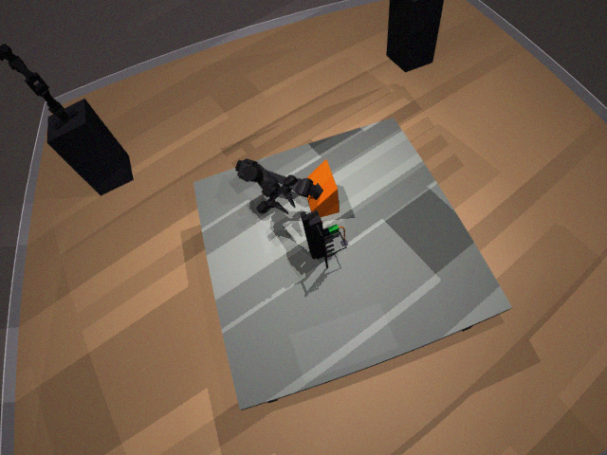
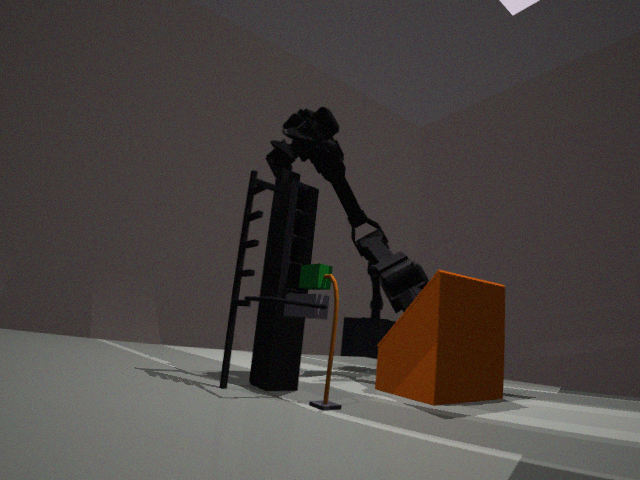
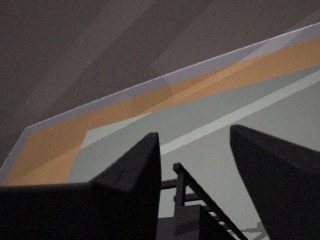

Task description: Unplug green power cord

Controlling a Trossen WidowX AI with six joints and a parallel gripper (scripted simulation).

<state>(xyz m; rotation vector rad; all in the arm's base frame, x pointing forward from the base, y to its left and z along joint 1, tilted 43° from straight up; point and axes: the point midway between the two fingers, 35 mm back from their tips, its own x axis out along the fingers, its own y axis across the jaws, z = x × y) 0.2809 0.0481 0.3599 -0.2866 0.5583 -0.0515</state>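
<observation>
Now: gripper tip 140 mm to the right of the green plug and 280 mm above it.
</observation>
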